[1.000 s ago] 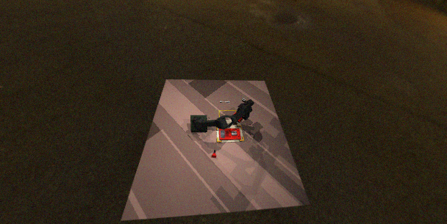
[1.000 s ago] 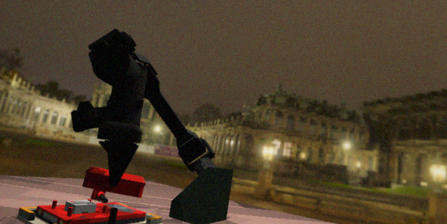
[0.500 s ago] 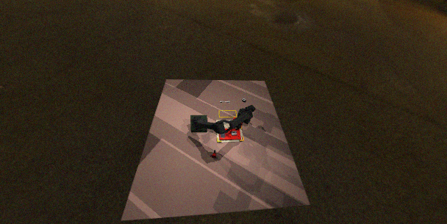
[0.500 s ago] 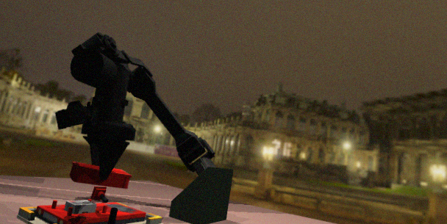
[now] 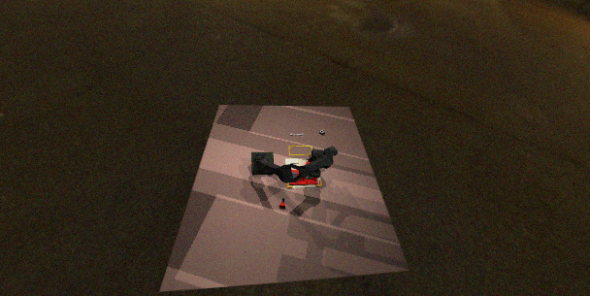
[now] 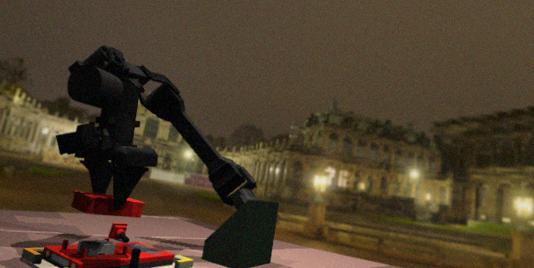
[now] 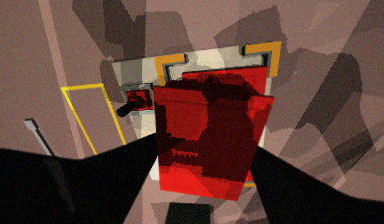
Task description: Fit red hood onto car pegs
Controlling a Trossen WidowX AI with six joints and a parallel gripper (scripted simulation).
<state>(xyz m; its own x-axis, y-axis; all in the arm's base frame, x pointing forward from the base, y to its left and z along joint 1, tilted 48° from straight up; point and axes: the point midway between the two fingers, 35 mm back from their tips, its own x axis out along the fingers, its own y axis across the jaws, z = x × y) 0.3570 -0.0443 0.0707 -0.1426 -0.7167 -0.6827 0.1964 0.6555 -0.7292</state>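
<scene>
The grey engine block is 8 cm below my gripper tip, 2 cm to the right of it and 2 cm behind it. The rest, counted from my gripper tip: small grey tool 37 cm to the left, 10 cm below, 7 cm behind; then red hood 1 cm above.
</scene>
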